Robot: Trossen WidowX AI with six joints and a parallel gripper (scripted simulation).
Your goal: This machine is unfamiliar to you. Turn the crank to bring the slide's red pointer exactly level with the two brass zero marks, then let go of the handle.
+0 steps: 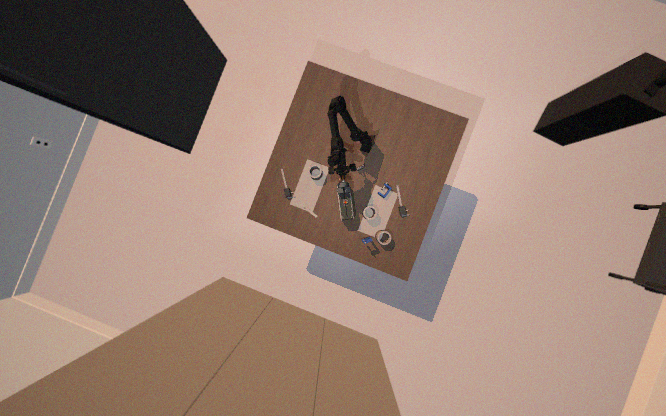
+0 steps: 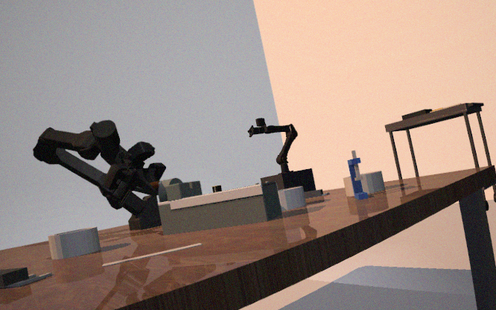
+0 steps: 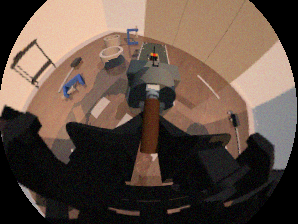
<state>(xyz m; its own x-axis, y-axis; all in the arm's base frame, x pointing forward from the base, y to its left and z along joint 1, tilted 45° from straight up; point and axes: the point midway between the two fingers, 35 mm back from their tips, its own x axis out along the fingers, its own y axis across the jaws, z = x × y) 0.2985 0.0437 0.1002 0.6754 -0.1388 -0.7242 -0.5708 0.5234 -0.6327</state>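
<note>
The crank handle lies 3 cm above my gripper tip, 1 cm to the right of it and 1 cm behind it. Round my gripper tip: red pointer: 14 cm ahead, 9 cm to the left, 1 cm below; thin white rod: 32 cm ahead, 12 cm to the right, 9 cm below.
</note>
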